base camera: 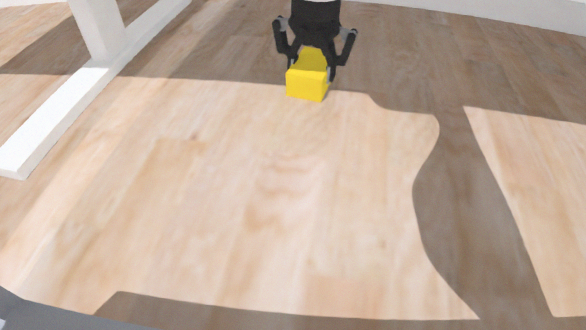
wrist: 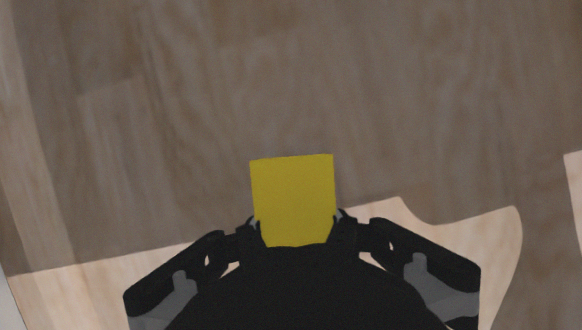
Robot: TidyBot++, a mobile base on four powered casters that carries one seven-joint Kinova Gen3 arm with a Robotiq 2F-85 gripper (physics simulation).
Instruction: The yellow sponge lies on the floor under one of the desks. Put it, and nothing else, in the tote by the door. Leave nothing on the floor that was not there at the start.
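Frame: origin at the arm's base, x ahead, y left, z up, level; metres.
Where they show: gripper, between the fingertips: [base camera: 310, 78] [wrist: 296, 217].
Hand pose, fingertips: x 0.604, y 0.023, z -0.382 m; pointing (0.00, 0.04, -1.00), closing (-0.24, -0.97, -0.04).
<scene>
After its pixels a point has its place.
The yellow sponge [base camera: 305, 86] @[x 0.562, y 0.029, z -0.370 m] [wrist: 292, 195] @[x 0.632, y 0.015, z -0.351 m] is a block between the two fingers of my gripper [base camera: 310, 71] @[x 0.604, y 0.023, z -0.382 m] [wrist: 296, 217] @[x 0.604, y 0.023, z -0.382 m]. The gripper points down and is shut on the sponge, with a finger against each side. One end of the sponge sticks out past the fingers toward the base in the base camera view. The sponge is at floor level or very near it; I cannot tell if its underside touches the floor. The fingers and palm hide part of it. The tote does not show in either view.
A white desk leg with a long foot [base camera: 55, 120] @[x 0.461, y 0.456, z -0.371 m] stands on the floor to the left of the gripper. A pale wall or baseboard [base camera: 500, 12] @[x 1.002, y -0.491, z -0.373 m] runs behind, at the top right. Shadows cross the wooden floor [base camera: 225, 200] @[x 0.342, y 0.118, z -0.396 m].
</scene>
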